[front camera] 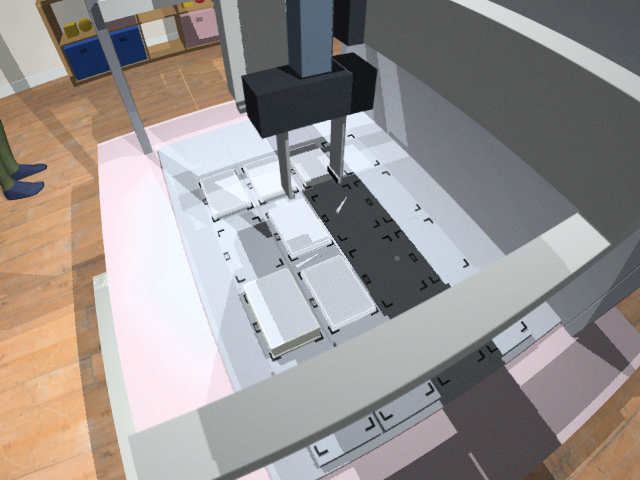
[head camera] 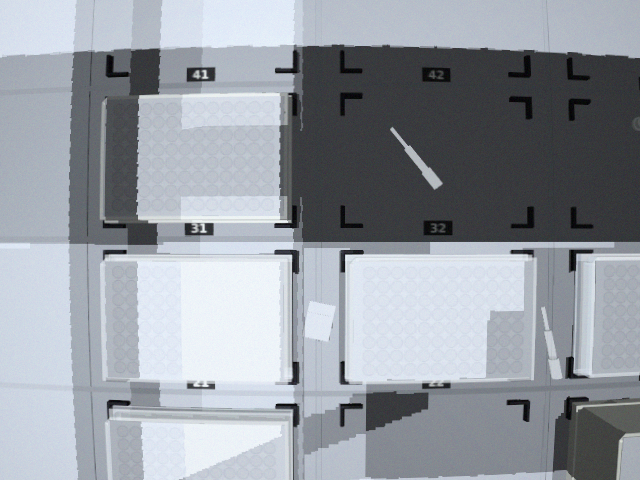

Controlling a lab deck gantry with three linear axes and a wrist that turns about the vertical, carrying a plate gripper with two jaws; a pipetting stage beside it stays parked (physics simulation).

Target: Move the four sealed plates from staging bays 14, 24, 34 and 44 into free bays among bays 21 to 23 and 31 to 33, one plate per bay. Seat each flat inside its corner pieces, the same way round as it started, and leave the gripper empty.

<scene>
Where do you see a small card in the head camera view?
319, 319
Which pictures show the gripper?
The front camera view only.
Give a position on a sealed plate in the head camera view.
409, 318
</scene>
